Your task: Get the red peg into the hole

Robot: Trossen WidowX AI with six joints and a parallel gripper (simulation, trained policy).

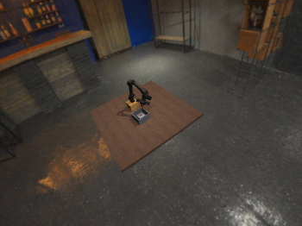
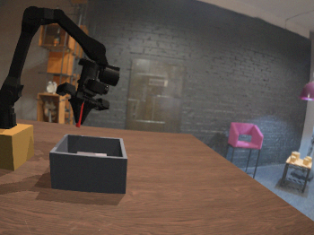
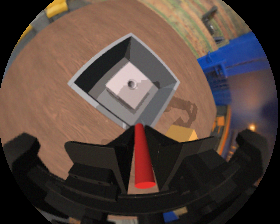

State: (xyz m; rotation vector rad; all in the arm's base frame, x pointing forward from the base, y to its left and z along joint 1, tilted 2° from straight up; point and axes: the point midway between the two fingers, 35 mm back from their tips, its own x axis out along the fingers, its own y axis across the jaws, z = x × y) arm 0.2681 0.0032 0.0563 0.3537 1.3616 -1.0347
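Right now the plate is 90 mm below my gripper tip, 80 mm to the right of it and 40 mm ahead of it. The rest, counted from my gripper tip: grey box: 110 mm below, 80 mm to the right, 40 mm ahead; red peg: 30 mm above, 20 mm to the left.
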